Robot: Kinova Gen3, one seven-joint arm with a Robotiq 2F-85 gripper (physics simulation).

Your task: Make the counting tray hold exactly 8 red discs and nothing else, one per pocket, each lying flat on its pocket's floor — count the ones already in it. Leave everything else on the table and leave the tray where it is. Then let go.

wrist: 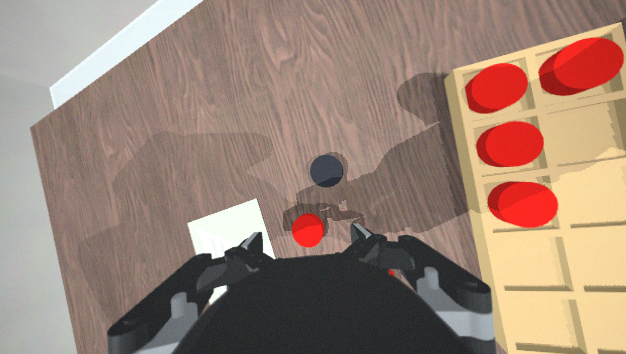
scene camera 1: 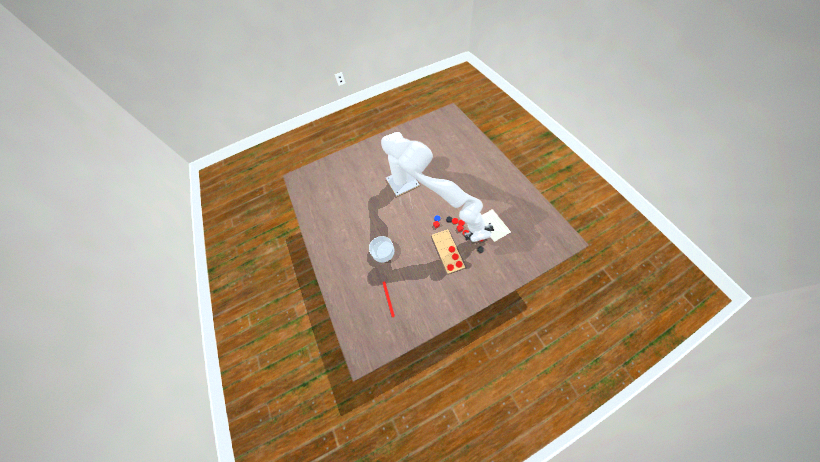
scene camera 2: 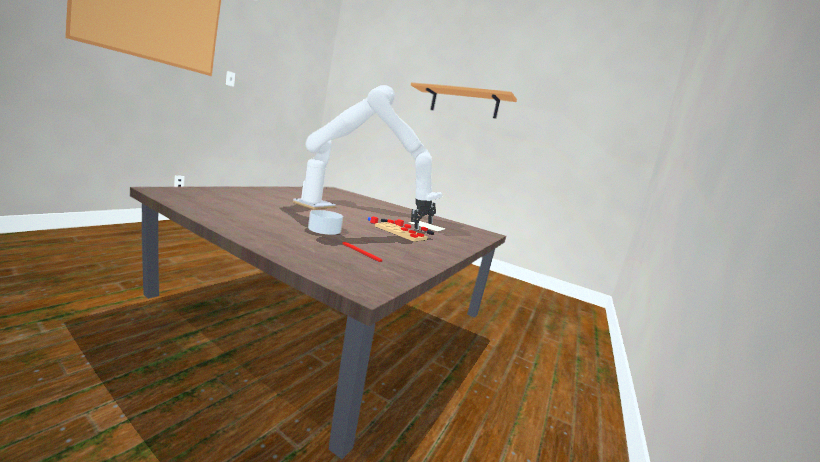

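Note:
The tan counting tray (scene camera 1: 442,241) (scene camera 2: 387,229) (wrist: 532,259) holds red discs in several pockets at one end: three in one column (wrist: 509,144) and one beside them (wrist: 588,63). In the wrist view they look seated in their pockets; the other pockets in view there are empty. My gripper (scene camera 1: 479,232) (scene camera 2: 424,222) (wrist: 307,237) is open and low over the table beside the tray. A loose red disc (wrist: 308,230) shows between and beyond the fingertips, with nothing gripped. More red discs (scene camera 1: 455,220) (scene camera 2: 399,222) lie loose beside the tray, some partly hidden by the arm.
A black disc (scene camera 1: 480,249) (wrist: 326,170) lies near the gripper, another black disc (scene camera 1: 448,219) and a blue disc (scene camera 1: 437,218) nearer the arm's base. A white square (scene camera 1: 500,226) (wrist: 232,220) lies beside the gripper. A pale round bowl (scene camera 1: 381,249) (scene camera 2: 325,222) and a red stick (scene camera 1: 388,299) (scene camera 2: 362,251) are across the tray.

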